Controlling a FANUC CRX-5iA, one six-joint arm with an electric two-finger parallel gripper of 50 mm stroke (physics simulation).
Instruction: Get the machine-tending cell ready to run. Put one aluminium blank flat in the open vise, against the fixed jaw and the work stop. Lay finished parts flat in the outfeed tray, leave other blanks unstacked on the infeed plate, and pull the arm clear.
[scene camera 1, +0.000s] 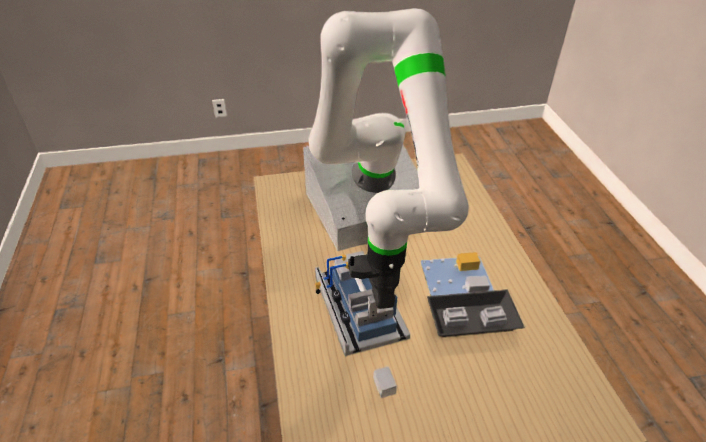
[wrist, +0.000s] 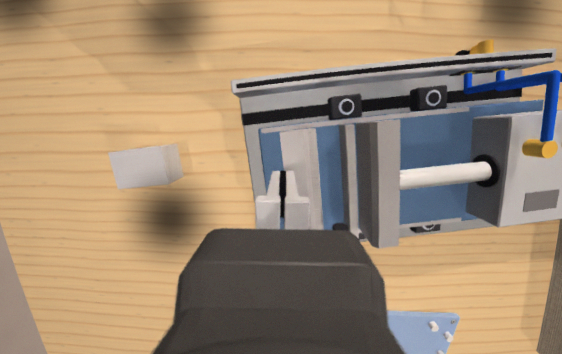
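Where they show: gripper, fingertip midpoint: (scene camera 1: 372, 315) (wrist: 282, 184); arm's base, origin of the base link: (scene camera 1: 373, 174).
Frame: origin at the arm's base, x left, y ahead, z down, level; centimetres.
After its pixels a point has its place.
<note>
My gripper (scene camera 1: 373, 308) @(x -4.9, y 55.8, z 5.4 cm) (wrist: 282, 184) @(x -4.9, y 55.8, z 5.4 cm) is shut and empty, with its fingertips over the outer jaw of the vise (scene camera 1: 376, 330) @(x -3.8, y 57.3, z 10.0 cm) (wrist: 435, 200) @(x -4.6, y 41.0, z 9.0 cm). The vise jaws stand apart, and no blank shows in the visible part of the gap; my gripper hides part of it and the work stop. A grey blank (scene camera 1: 385, 381) @(x -2.8, y 72.0, z 11.4 cm) (wrist: 140, 167) @(x -3.0, y 70.7, z 11.4 cm) lies on the table beyond the vise's outer end. Another grey blank (scene camera 1: 477, 283) @(x 27.6, y 41.1, z 10.6 cm) sits on the blue infeed plate (scene camera 1: 442, 271) @(x 19.2, y 32.4, z 14.2 cm) (wrist: 412, 332) @(x 16.7, y 33.6, z 14.2 cm). Two finished parts, one (scene camera 1: 455, 316) @(x 18.6, y 53.2, z 10.4 cm) left and one (scene camera 1: 493, 315) @(x 29.1, y 53.5, z 10.2 cm) right, lie apart in the dark outfeed tray (scene camera 1: 468, 298) @(x 24.1, y 45.6, z 11.9 cm).
A yellow block (scene camera 1: 467, 261) @(x 26.6, y 31.9, z 10.6 cm) stands at the back right of the infeed plate, which carries small white pegs. Blue handles (scene camera 1: 328, 268) @(x -16.2, y 35.9, z 7.5 cm) (wrist: 550, 107) @(x -13.4, y 38.6, z 4.1 cm) rise at the vise's inner end. The arm's grey pedestal (scene camera 1: 354, 232) @(x -7.5, y 19.2, z 8.6 cm) stands behind the vise.
</note>
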